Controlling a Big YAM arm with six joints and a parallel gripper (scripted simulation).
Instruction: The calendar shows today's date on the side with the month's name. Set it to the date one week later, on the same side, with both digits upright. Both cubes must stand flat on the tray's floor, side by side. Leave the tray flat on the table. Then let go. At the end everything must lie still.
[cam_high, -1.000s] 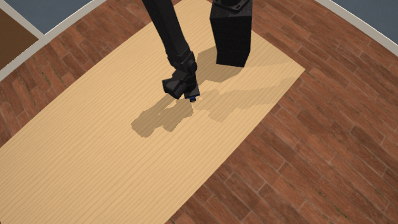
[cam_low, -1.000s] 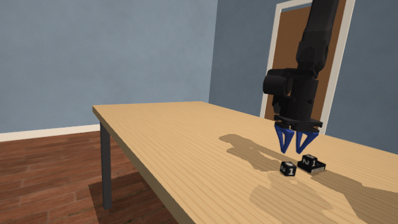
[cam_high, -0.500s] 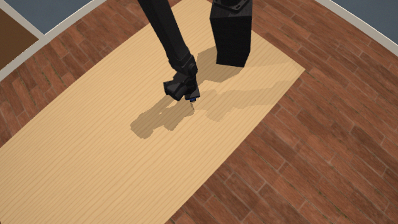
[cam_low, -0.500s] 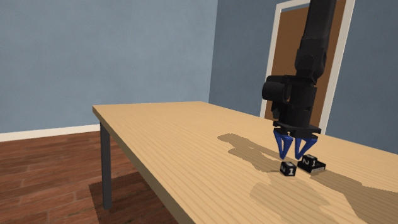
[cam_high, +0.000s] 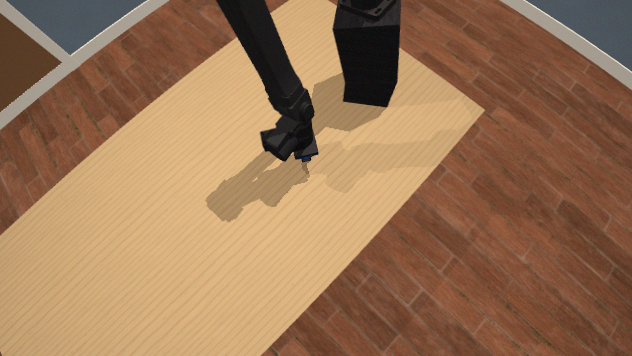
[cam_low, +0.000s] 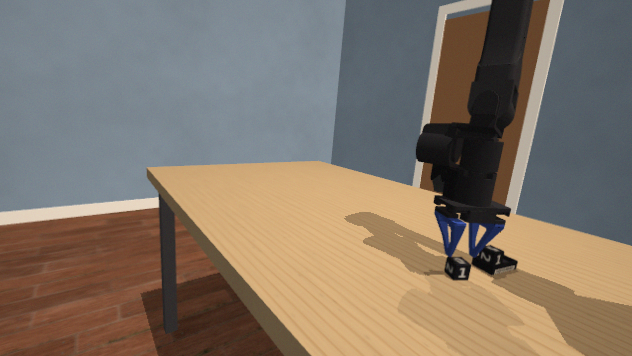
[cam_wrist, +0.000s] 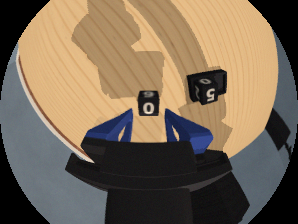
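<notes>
Now: hand 3 cm above the black date cube. Round my hand: black tray 3 cm behind, 10 cm to the right, 4 cm below; then black cube 3 cm behind, 9 cm to the right, 2 cm below.
</notes>
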